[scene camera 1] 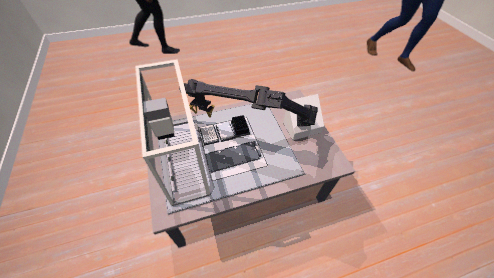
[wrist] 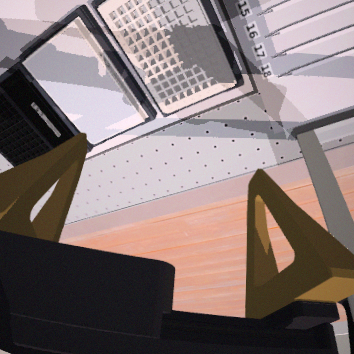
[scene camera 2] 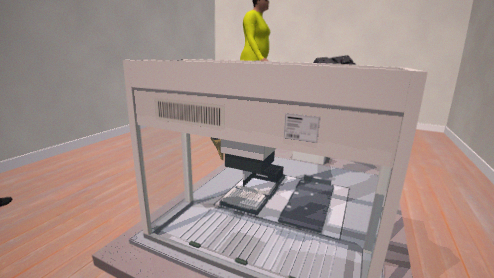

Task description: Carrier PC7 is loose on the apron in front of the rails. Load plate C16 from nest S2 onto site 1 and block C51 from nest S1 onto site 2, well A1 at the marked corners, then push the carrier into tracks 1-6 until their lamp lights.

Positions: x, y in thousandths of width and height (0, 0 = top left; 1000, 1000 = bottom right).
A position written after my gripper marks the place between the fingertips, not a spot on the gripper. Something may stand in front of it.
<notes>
My gripper (wrist: 487, 448) is open and holds nothing. Also in view: a white well plate (wrist: 507, 162). Further things: a dark carrier (scene camera 1: 440, 577).
The wrist view does not show the dark carrier: it is out of frame.
</notes>
